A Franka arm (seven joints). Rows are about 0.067 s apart.
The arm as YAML. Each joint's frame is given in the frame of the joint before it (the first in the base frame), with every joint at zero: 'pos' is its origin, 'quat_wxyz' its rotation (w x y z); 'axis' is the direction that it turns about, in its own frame. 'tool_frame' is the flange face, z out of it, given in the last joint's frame.
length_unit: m
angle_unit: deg
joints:
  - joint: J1
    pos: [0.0, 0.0, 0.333]
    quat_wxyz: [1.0, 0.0, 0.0, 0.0]
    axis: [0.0, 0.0, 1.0]
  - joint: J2
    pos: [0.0, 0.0, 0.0]
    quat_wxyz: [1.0, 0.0, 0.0, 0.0]
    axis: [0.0, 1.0, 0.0]
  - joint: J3
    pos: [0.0, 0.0, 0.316]
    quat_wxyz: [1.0, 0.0, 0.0, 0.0]
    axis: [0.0, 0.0, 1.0]
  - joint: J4
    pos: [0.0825, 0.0, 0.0]
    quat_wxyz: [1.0, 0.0, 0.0, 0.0]
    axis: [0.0, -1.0, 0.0]
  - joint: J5
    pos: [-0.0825, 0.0, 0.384]
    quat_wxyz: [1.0, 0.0, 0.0, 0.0]
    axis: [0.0, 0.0, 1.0]
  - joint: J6
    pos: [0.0, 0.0, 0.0]
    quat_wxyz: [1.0, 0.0, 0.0, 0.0]
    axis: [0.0, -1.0, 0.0]
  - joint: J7
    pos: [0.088, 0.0, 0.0]
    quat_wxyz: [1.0, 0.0, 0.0, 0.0]
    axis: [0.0, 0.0, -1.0]
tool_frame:
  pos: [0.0, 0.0, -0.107]
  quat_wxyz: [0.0, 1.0, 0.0, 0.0]
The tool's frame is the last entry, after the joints.
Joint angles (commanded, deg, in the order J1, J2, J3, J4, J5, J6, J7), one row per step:
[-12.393 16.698 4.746 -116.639 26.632 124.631 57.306]
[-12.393 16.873 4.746 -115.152 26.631 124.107 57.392]
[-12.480 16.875 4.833 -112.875 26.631 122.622 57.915]
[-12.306 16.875 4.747 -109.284 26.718 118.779 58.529]
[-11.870 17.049 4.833 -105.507 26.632 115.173 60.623]
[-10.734 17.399 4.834 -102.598 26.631 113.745 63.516]
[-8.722 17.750 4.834 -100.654 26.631 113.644 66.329]
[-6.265 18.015 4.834 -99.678 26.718 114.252 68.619]
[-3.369 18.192 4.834 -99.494 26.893 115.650 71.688]
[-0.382 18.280 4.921 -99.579 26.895 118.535 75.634]
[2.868 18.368 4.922 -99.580 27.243 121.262 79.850]
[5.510 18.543 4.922 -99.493 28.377 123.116 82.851]
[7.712 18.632 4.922 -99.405 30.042 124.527 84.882]
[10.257 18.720 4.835 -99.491 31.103 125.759 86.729]
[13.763 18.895 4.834 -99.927 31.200 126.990 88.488]
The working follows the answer.
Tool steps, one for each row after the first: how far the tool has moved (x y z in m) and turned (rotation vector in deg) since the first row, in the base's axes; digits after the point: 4 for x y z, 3 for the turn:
[0.0070 -0.0007 0.0084 0.052 -0.829 0.070]
[0.0163 -0.0008 0.0235 0.368 -1.634 0.067]
[0.0273 0.0021 0.0464 1.439 -1.713 0.888]
[0.0384 0.0092 0.0697 2.221 -1.350 0.869]
[0.0491 0.0212 0.0872 2.366 -1.440 -0.091]
[0.0578 0.0423 0.0987 2.251 -1.727 -0.610]
[0.0631 0.0686 0.1044 2.154 -1.975 -0.531]
[0.0654 0.0997 0.1057 2.016 -1.895 -1.078]
[0.0675 0.1313 0.1078 1.592 -2.634 -2.777]
[0.0676 0.1657 0.1106 1.690 -3.184 -4.659]
[0.0660 0.1946 0.1123 2.654 -3.269 -6.085]
[0.0634 0.2192 0.1146 4.121 -3.241 -7.157]
[0.0580 0.2461 0.1149 5.032 -3.011 -7.432]
[0.0465 0.2834 0.1110 5.072 -2.578 -6.110]

Tool pose at each row, in the base's axes (x y z in m, rotation vector in deg; rounded; the steps above come from the unrounded poses):
[0.5764 -0.0613 0.2933 -122.103 106.262 24.471]
[0.5834 -0.0619 0.3016 -121.995 105.713 23.585]
[0.5927 -0.0620 0.3168 -121.644 105.092 22.935]
[0.6037 -0.0591 0.3396 -121.761 103.606 23.920]
[0.6148 -0.0521 0.3630 -121.298 103.353 24.973]
[0.6254 -0.0401 0.3805 -120.229 104.161 24.781]
[0.6341 -0.0190 0.3920 -119.732 104.583 24.247]
[0.6394 0.0073 0.3977 -119.832 104.430 23.905]
[0.6417 0.0384 0.3990 -119.383 105.086 23.761]
[0.6439 0.0701 0.4010 -117.803 106.569 22.202]
[0.6440 0.1045 0.4038 -115.717 107.982 21.251]
[0.6424 0.1334 0.4055 -113.633 108.673 21.635]
[0.6397 0.1579 0.4078 -111.619 108.770 22.627]
[0.6344 0.1849 0.4081 -110.805 108.583 23.558]
[0.6228 0.2221 0.4043 -112.208 107.595 24.369]

